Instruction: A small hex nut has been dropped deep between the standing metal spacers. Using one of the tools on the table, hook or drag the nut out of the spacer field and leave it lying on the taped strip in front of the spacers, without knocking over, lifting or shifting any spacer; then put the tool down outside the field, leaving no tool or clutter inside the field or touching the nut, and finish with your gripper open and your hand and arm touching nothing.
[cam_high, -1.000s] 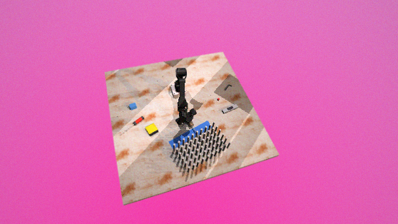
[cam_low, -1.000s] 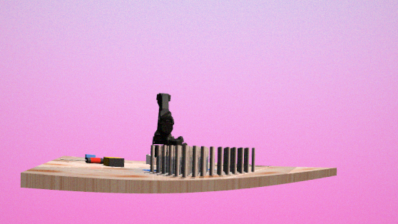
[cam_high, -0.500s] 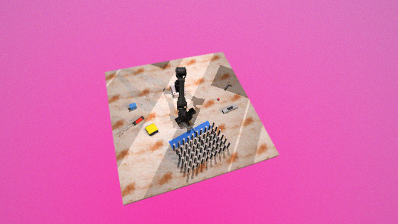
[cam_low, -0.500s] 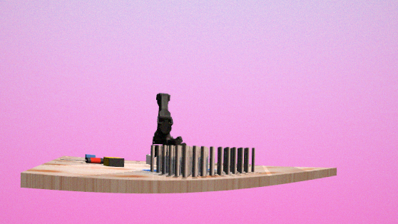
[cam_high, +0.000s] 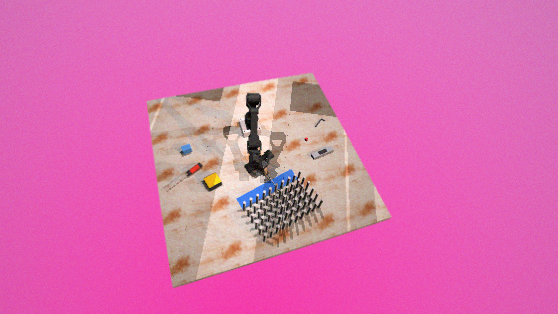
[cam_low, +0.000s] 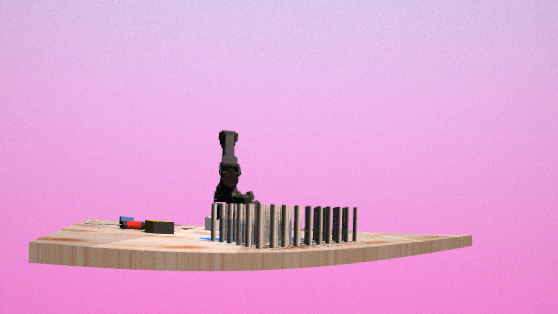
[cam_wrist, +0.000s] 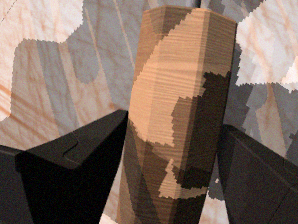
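The brown-handled tool lies 10 cm ahead of my gripper tip and 3 cm to the left of it. Round my gripper tip: red piece (18 cm behind, 34 cm to the left, 1 cm below); then yellow block (3 cm ahead, 32 cm to the right); then blue taped strip (13 cm ahead, 2 cm below).
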